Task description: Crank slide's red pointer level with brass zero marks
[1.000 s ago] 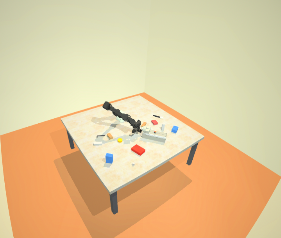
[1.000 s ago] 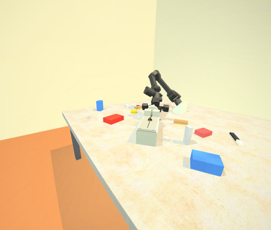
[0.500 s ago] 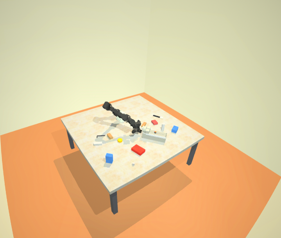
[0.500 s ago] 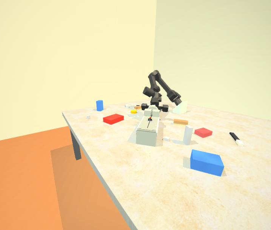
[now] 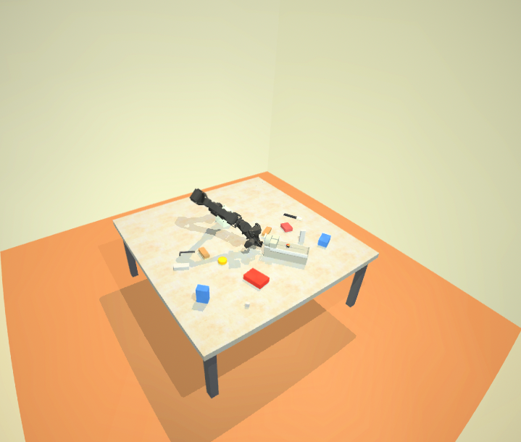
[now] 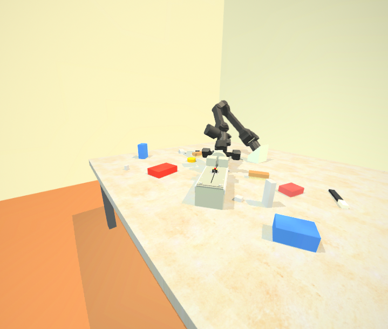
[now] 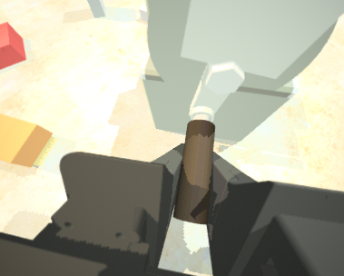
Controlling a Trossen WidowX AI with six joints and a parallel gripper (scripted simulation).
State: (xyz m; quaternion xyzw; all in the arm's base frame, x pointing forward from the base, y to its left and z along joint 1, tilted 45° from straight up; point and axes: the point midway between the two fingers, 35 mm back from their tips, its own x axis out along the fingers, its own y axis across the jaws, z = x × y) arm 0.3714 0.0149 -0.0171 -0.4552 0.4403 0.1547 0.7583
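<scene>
My gripper tip is 40 mm below the crank. Also, from my gripper tip: brown crank handle: 10 mm behind, 10 mm to the right, 30 mm above; then red pointer: 130 mm ahead, 90 mm to the left, 50 mm above; then yellow disc: 30 mm behind, 260 mm to the right, 20 mm below.
</scene>
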